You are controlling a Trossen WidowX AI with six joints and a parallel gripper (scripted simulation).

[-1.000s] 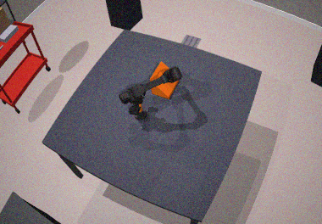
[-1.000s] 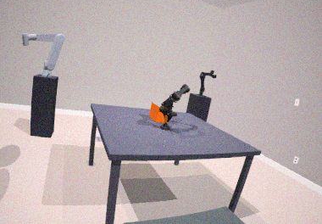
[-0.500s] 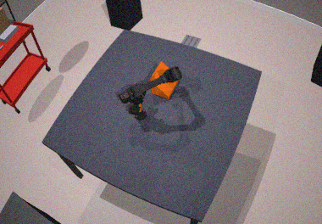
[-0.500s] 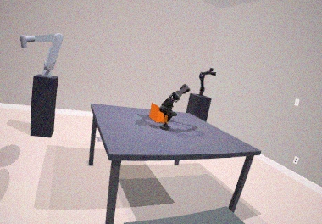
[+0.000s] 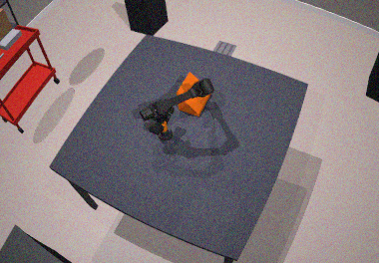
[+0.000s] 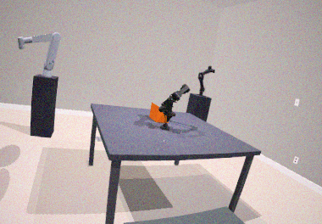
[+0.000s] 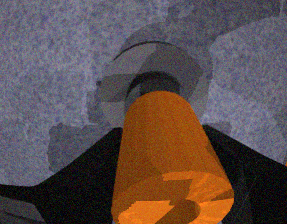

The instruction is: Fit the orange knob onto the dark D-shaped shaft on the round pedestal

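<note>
Right now my gripper tip is 2 cm below the orange knob. Round my gripper tip: round pedestal: 4 cm below.
</note>
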